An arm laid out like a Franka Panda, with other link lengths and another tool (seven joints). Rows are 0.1 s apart.
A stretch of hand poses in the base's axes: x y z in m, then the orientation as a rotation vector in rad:
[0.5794, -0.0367, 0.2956, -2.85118, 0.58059, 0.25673]
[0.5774, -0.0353, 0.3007, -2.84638, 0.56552, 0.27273]
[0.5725, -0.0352, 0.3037, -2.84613, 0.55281, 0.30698]
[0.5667, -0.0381, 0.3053, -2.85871, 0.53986, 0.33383]
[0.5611, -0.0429, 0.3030, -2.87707, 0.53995, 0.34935]
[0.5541, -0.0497, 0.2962, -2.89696, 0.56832, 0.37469]
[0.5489, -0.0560, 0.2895, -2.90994, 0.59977, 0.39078]
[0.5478, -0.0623, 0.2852, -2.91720, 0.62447, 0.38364]
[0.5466, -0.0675, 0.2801, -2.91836, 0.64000, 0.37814]
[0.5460, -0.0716, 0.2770, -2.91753, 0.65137, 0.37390]
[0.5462, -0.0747, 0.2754, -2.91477, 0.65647, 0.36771]
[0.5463, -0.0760, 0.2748, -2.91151, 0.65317, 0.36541]
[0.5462, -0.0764, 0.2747, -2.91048, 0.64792, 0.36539]
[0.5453, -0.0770, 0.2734, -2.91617, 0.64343, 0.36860]
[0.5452, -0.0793, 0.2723, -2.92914, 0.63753, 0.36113]
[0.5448, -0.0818, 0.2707, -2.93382, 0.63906, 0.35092]
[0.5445, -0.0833, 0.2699, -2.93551, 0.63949, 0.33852]
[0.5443, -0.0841, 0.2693, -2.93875, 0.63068, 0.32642]
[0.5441, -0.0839, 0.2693, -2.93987, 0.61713, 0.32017]
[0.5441, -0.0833, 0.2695, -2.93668, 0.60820, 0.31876]
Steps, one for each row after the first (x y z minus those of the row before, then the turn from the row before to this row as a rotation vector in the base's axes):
[-0.0020, 0.0014, 0.0051, 0.00901, 0.00860, 0.01002]
[-0.0049, 0.0001, 0.0030, 0.00467, 0.02182, 0.01108]
[-0.0058, -0.0029, 0.0016, -0.00815, 0.01804, 0.01344]
[-0.0056, -0.0048, -0.0023, -0.01729, 0.01215, 0.00542]
[-0.0070, -0.0068, -0.0068, -0.02580, 0.02151, -0.01131]
[-0.0052, -0.0063, -0.0067, -0.02047, 0.01480, -0.01530]
[-0.0011, -0.0063, -0.0043, -0.01374, -0.00190, -0.01387]
[-0.0012, -0.0052, -0.0051, -0.00554, -0.00220, -0.00959]
[-0.0006, -0.0041, -0.0031, -0.00253, -0.00193, -0.00745]
[0.0002, -0.0031, -0.0016, 0.00097, -0.00400, -0.00420]
[0.0001, -0.0013, -0.0006, 0.00393, -0.00222, 0.00106]
[-0.0001, -0.0004, -0.0001, 0.00244, -0.00061, 0.00297]
[-0.0009, -0.0006, -0.0013, -0.00401, 0.00241, 0.00441]
[-0.0001, -0.0023, -0.0011, -0.01080, -0.00395, 0.00649]
[-0.0004, -0.0025, -0.0016, -0.00514, -0.00609, -0.00032]
[-0.0003, -0.0015, -0.0008, -0.00212, -0.00798, -0.00049]
[-0.0002, -0.0008, -0.0006, -0.00113, -0.00833, 0.00562]
[-0.0002, 0.0002, 0.0000, 0.00228, -0.00509, 0.00835]
[0.0000, 0.0006, 0.0002, 0.00530, -0.00203, 0.00474]

